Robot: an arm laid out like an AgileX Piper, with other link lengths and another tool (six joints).
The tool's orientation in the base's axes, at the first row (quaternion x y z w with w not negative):
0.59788 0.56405 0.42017 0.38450
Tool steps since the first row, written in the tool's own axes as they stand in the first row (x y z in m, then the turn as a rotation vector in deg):
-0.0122 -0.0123 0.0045 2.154 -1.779 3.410
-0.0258 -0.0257 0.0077 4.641 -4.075 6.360
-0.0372 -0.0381 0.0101 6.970 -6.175 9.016
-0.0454 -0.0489 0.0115 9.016 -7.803 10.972
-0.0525 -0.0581 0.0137 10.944 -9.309 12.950
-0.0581 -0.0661 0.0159 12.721 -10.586 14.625
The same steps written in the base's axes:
-0.0002 -0.0113 -0.0139 2.590 2.318 -2.711
-0.0021 -0.0239 -0.0285 4.572 4.997 -5.720
-0.0043 -0.0344 -0.0417 6.345 7.501 -8.454
-0.0069 -0.0418 -0.0528 7.626 9.681 -10.521
-0.0081 -0.0482 -0.0627 8.969 11.735 -12.489
-0.0090 -0.0532 -0.0713 10.107 13.618 -14.148

